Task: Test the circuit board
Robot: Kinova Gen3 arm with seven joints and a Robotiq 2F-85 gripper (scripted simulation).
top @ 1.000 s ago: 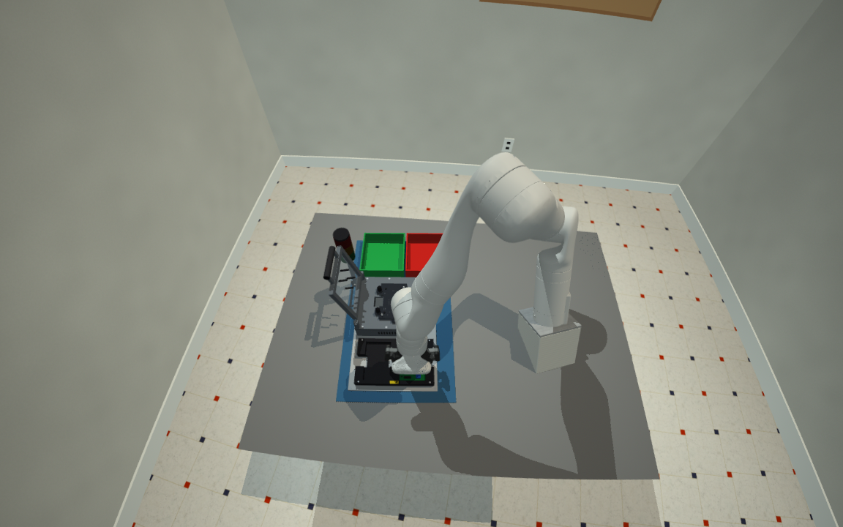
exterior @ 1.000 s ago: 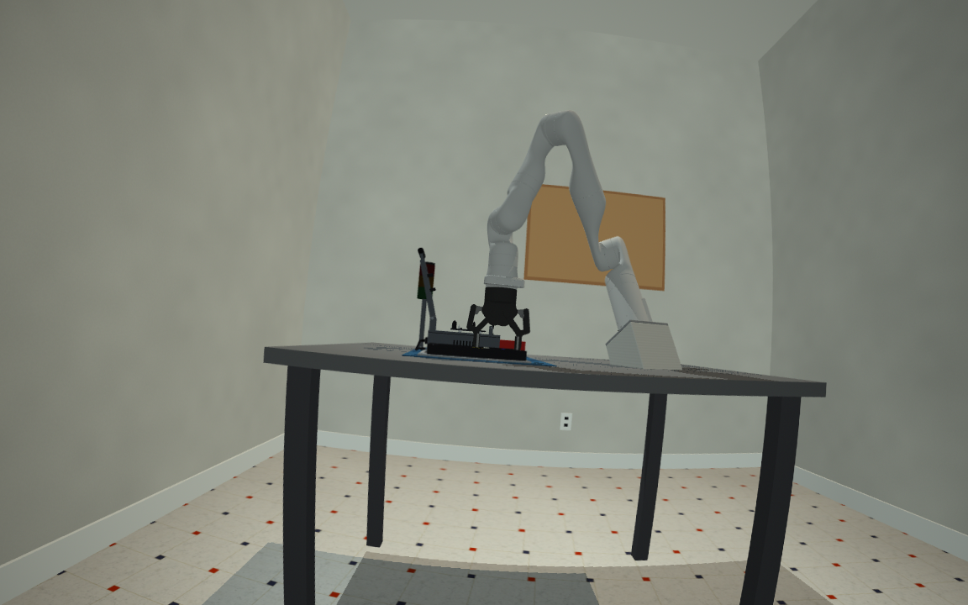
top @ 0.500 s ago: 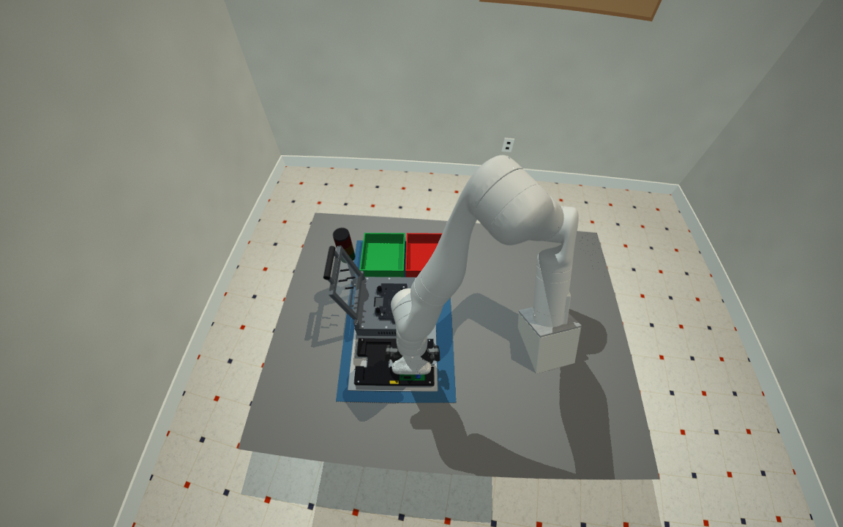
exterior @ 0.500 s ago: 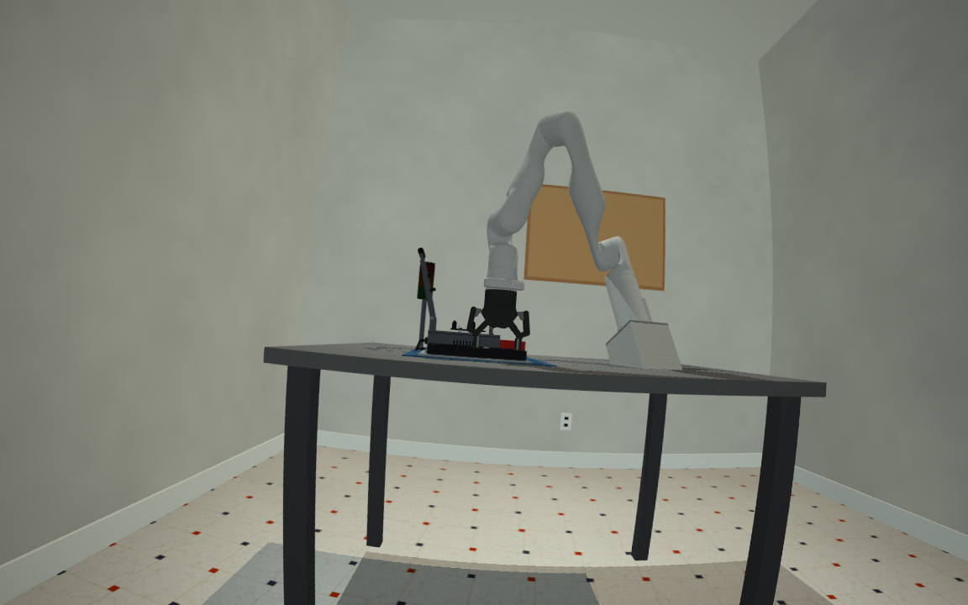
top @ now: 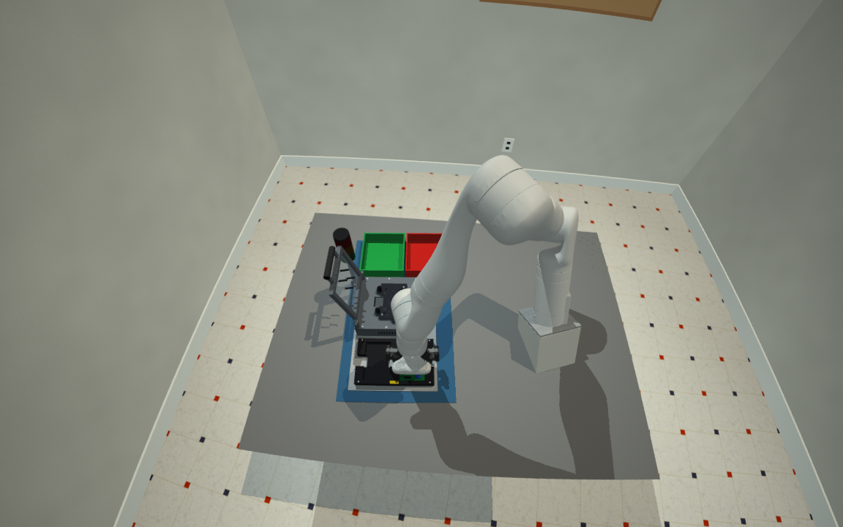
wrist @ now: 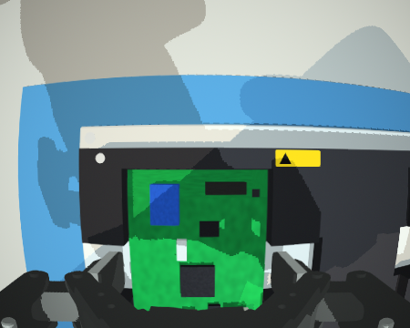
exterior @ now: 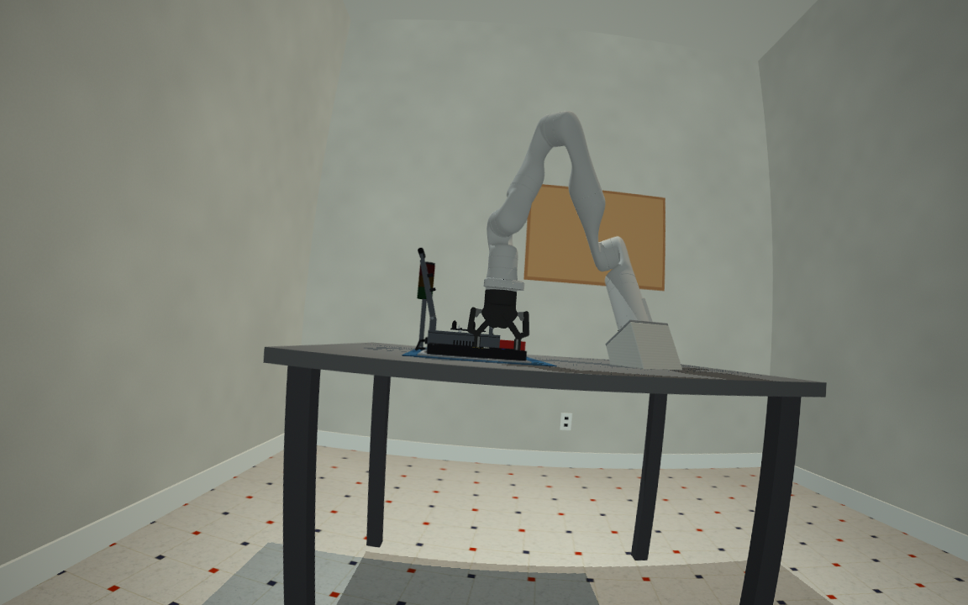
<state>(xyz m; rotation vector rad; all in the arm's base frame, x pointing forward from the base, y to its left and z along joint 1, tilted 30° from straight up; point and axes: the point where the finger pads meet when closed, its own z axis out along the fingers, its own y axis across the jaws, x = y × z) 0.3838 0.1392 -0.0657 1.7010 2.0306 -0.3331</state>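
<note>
Right now the green circuit board is right at my hand. The rest, counted from my hand: green bin (15 cm ahead, 35 cm to the right, 1 cm below); red bin (37 cm to the right, 1 cm below); tester lid (20 cm ahead, 15 cm to the right, 16 cm above).
</note>
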